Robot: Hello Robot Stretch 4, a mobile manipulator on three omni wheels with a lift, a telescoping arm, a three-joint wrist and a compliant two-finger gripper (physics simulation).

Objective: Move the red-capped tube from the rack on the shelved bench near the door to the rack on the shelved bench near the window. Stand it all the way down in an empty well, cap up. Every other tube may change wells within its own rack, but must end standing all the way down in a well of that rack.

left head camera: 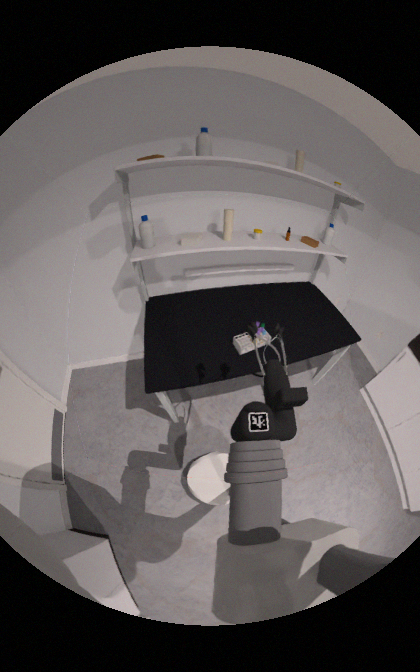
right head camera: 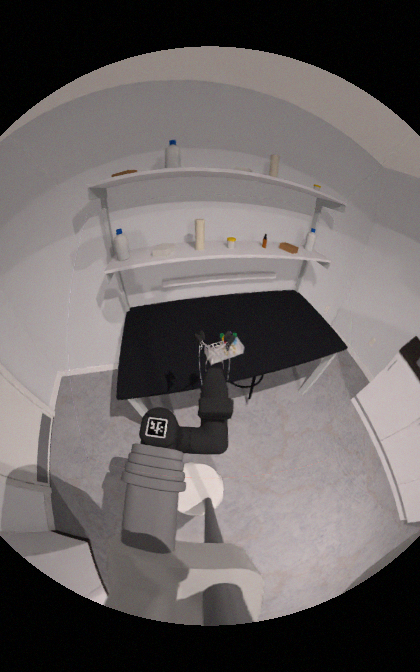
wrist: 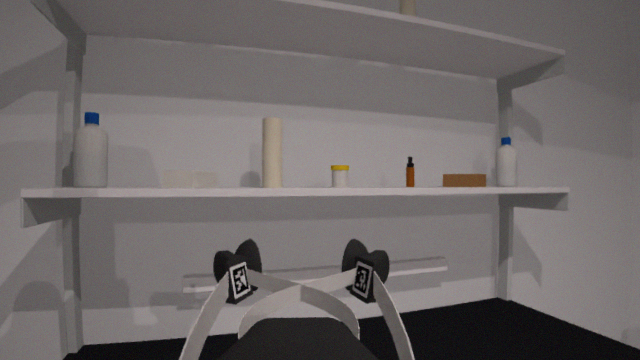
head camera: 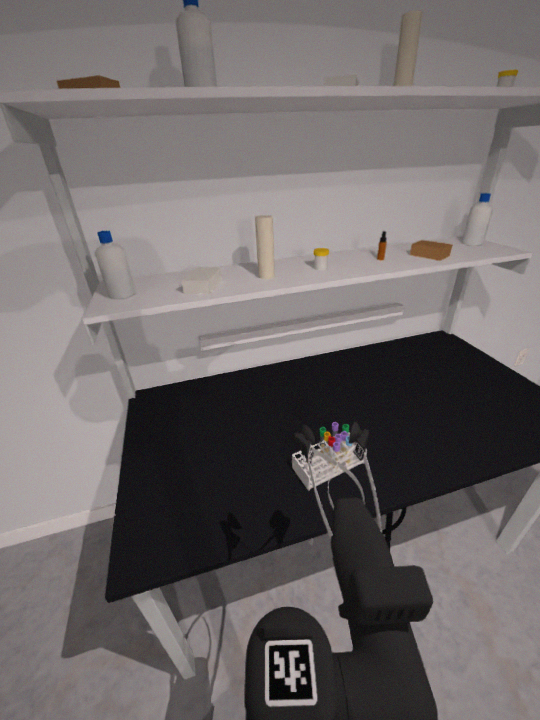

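Where they show: gripper, fingertip midpoint: point(left head camera: 263, 323) point(right head camera: 214, 331) point(wrist: 302, 260) point(head camera: 328, 426); robot's base at its link origin: point(left head camera: 215, 476) point(right head camera: 194, 487).
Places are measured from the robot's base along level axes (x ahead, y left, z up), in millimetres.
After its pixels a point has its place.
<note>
The red-capped tube point(head camera: 331, 441) @[x 726, y -146, z 852 mm] stands cap up in the white rack point(head camera: 302, 473) @[x 686, y -64, z 773 mm] point(left head camera: 242, 344) @[x 686, y -86, z 788 mm] point(right head camera: 238, 353) @[x 733, y -231, z 745 mm] on the black bench top. Purple, green, yellow and blue caps crowd around it. My gripper point(head camera: 332, 437) @[x 485, y -83, z 1146 mm] point(left head camera: 266, 330) @[x 485, y -83, z 1146 mm] point(right head camera: 215, 337) @[x 485, y -83, z 1146 mm] point(wrist: 302, 260) @[x 485, y -83, z 1146 mm] is open, with nothing between its fingers. It points level toward the back wall, above the bench; in the head view its fingers overlap the rack and tubes. The rack and tubes do not show in the wrist view. The other rack, by the window, does not show.
A lower shelf point(head camera: 302, 280) @[x 1065, y -96, z 1191 mm] point(wrist: 300, 192) @[x 1011, y -64, z 1181 mm] crosses behind the bench, bearing bottles, a tall cream cylinder point(head camera: 265, 247) @[x 1094, y 12, z 1288 mm] point(wrist: 272, 152) @[x 1094, y 10, z 1280 mm] and boxes. An upper shelf point(head camera: 279, 100) @[x 1060, y -38, z 1629 mm] hangs above it. The bench top point(head camera: 191, 442) @[x 855, y 284, z 734 mm] ends in a front edge below my wrist. White cabinets point(left head camera: 400, 425) @[x 96, y -1796, z 322 mm] stand at the right.
</note>
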